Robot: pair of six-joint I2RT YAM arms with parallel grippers.
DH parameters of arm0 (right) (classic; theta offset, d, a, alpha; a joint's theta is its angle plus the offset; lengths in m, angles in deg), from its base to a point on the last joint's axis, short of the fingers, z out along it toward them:
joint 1: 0 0.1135 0.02 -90
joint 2: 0 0 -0.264 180
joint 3: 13.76 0 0.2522 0
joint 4: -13.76 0 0.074 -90
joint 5: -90 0 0 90
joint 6: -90 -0.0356 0 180
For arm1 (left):
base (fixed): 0 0 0 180
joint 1: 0 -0.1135 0.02 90
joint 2: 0 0 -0.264 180
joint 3: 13.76 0 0.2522 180
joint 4: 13.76 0 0.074 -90
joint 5: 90 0 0 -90
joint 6: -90 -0.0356 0 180
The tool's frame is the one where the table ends.
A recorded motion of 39 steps. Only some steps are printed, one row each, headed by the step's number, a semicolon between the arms.
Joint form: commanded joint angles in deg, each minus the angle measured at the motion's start. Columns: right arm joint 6, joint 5, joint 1, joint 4, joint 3, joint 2; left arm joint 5, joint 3, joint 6, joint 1, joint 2, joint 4.
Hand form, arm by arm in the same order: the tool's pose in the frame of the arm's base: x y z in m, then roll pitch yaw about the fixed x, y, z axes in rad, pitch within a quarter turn. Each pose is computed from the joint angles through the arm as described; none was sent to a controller.
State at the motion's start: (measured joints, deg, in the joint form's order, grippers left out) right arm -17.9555 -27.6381 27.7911 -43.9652 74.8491 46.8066; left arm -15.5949 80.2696 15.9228 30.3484 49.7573 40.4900
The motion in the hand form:
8: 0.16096 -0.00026 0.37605 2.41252 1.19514 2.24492; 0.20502 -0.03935 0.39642 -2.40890 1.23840 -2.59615
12: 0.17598 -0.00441 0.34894 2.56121 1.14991 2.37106; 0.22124 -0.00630 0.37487 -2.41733 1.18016 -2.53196
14: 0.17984 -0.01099 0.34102 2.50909 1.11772 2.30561; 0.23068 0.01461 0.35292 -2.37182 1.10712 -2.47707
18: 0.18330 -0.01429 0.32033 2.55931 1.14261 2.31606; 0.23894 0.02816 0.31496 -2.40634 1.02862 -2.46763
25: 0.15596 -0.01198 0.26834 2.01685 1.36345 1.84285; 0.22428 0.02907 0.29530 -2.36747 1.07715 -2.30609
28: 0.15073 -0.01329 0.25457 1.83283 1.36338 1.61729; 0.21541 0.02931 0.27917 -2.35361 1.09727 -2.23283
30: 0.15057 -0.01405 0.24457 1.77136 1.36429 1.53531; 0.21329 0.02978 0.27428 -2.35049 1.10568 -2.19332
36: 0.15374 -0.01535 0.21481 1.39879 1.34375 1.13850; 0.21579 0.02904 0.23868 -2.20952 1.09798 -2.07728
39: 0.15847 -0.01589 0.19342 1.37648 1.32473 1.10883; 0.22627 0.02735 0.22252 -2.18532 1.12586 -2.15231
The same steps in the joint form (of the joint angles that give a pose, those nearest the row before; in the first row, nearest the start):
8: 0.63 18.55 -25.88 15.69 -18.94 -3.09; 17.31 -17.36 -3.35 -19.78 5.15 -18.44
12: 1.19 19.50 -27.59 18.05 -23.40 -1.09; 23.71 -20.70 -3.09 -30.02 6.93 -20.87
14: -0.37 21.66 -30.11 19.45 -24.91 -0.60; 29.80 -24.09 -1.66 -36.14 8.61 -23.33
18: 0.91 19.69 -30.71 24.36 -30.05 -1.12; 31.22 -30.27 -0.57 -39.35 10.56 -27.40
25: 6.62 21.08 -30.69 47.08 -50.97 -14.69; 23.87 -38.07 1.69 -39.03 5.95 -33.98
28: 5.97 18.51 -30.69 50.90 -55.24 -17.16; 20.25 -43.20 2.46 -38.86 3.42 -37.77
30: 5.93 17.26 -30.69 54.00 -57.84 -17.39; 18.02 -44.70 2.91 -38.70 2.83 -39.11
36: 5.61 15.38 -30.69 70.27 -66.34 -14.26; 19.27 -53.20 5.37 -38.61 4.96 -52.35
39: 4.72 14.89 -30.69 82.11 -70.82 -7.40; 24.39 -55.55 3.09 -38.61 10.06 -61.04

